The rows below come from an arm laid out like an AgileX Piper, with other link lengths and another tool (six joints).
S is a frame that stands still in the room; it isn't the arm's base.
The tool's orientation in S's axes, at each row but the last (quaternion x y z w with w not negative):
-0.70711, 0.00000, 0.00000, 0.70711
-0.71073, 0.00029, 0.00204, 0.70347
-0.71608, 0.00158, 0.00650, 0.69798
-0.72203, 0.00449, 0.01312, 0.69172
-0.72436, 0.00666, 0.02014, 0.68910
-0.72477, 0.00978, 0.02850, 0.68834
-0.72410, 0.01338, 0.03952, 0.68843
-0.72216, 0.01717, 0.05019, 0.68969
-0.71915, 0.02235, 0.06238, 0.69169
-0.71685, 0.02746, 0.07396, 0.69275
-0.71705, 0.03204, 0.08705, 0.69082
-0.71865, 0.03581, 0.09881, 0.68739
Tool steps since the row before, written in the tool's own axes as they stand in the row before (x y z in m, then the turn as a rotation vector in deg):
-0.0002, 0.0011, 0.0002, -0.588, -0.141, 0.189
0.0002, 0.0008, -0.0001, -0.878, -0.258, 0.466
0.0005, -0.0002, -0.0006, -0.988, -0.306, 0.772
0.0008, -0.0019, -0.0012, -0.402, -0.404, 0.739
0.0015, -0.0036, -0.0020, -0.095, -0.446, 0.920
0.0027, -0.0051, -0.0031, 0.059, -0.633, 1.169
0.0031, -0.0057, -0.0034, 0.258, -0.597, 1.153
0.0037, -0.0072, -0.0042, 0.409, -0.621, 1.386
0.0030, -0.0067, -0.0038, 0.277, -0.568, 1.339
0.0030, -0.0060, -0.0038, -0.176, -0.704, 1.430
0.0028, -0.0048, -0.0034, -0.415, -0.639, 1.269
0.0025, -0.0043, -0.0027, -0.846, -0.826, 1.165
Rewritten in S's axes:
-0.0002, 0.0002, -0.0011, -0.588, 0.189, 0.141
0.0002, -0.0001, -0.0008, -0.878, 0.466, 0.256
0.0005, -0.0006, 0.0002, -0.990, 0.773, 0.298
0.0009, -0.0011, 0.0019, -0.401, 0.751, 0.382
0.0017, -0.0018, 0.0036, -0.097, 0.939, 0.403
0.0031, -0.0028, 0.0051, 0.060, 1.202, 0.569
0.0036, -0.0030, 0.0056, 0.256, 1.191, 0.519
0.0046, -0.0037, 0.0070, 0.397, 1.431, 0.518
0.0040, -0.0033, 0.0064, 0.263, 1.375, 0.483
0.0041, -0.0034, 0.0056, -0.171, 1.442, 0.680
0.0038, -0.0030, 0.0044, -0.404, 1.261, 0.661
0.0035, -0.0023, 0.0038, -0.781, 1.131, 0.931

